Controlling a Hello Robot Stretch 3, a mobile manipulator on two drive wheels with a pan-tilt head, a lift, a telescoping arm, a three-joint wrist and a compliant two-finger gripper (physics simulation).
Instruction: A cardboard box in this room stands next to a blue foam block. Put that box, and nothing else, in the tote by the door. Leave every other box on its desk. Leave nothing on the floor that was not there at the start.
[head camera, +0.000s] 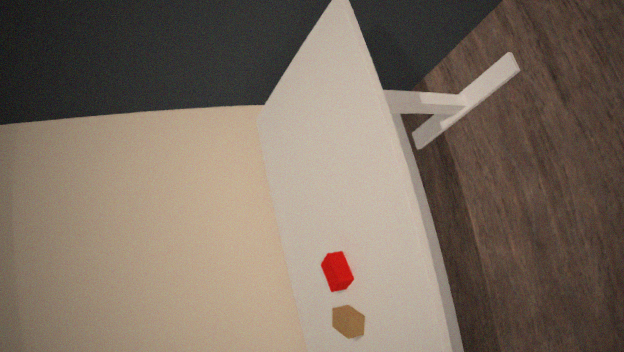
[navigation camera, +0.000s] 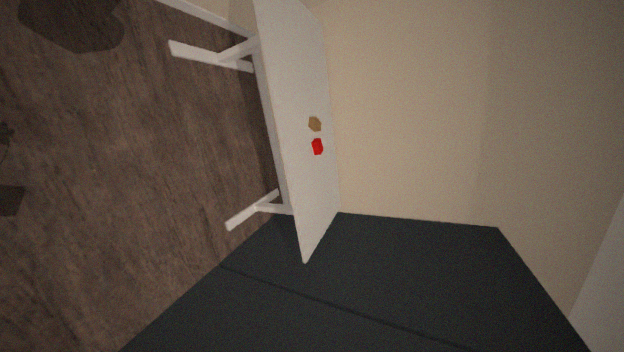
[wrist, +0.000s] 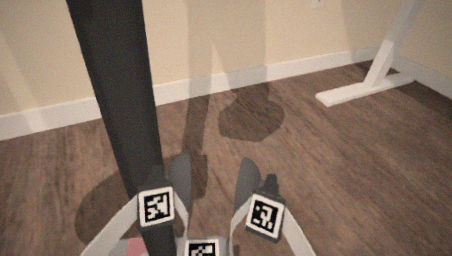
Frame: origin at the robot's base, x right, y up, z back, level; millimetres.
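Where they show: gripper, between the fingertips: (wrist: 214, 174).
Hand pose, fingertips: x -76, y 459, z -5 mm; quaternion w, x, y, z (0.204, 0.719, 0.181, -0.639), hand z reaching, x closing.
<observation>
After its pixels a point has its place.
A small brown cardboard box (head camera: 348, 321) @[x -423, y 770, z -1019 mm] (navigation camera: 314, 124) @[x -425, y 764, z -1018 mm] stands on a white desk (head camera: 330, 165) @[x -27, y 720, z -1167 mm] (navigation camera: 295, 80) @[x -627, y 720, z -850 mm], close beside a red block (head camera: 337, 271) @[x -299, y 758, z -1090 mm] (navigation camera: 317, 146) @[x -301, y 757, z -1088 mm]. The two are a little apart. A blue foam block does not show in these views, nor does the tote. My gripper (wrist: 214, 174) @[x -76, y 459, z -5 mm] is open and empty in the wrist view, with wooden floor behind its fingertips. It is away from the box and the desk top.
A dark grey panel (head camera: 150, 55) @[x 365, y 1175, z -1483 mm] (navigation camera: 400, 280) @[x 484, y 1256, z -1204 mm] stands at the desk's end. A beige wall (head camera: 150, 225) @[x -201, y 1184, z -1654 mm] (navigation camera: 410, 110) @[x -612, y 1312, z -1479 mm] runs behind the desk. White desk feet (head camera: 487, 77) @[x 262, y 25, z -1169 mm] (navigation camera: 240, 217) @[x 249, y 25, z -1148 mm] (wrist: 350, 92) @[x -898, y 25, z -719 mm] reach out over the floor. A dark post (wrist: 117, 90) rises left of the gripper.
</observation>
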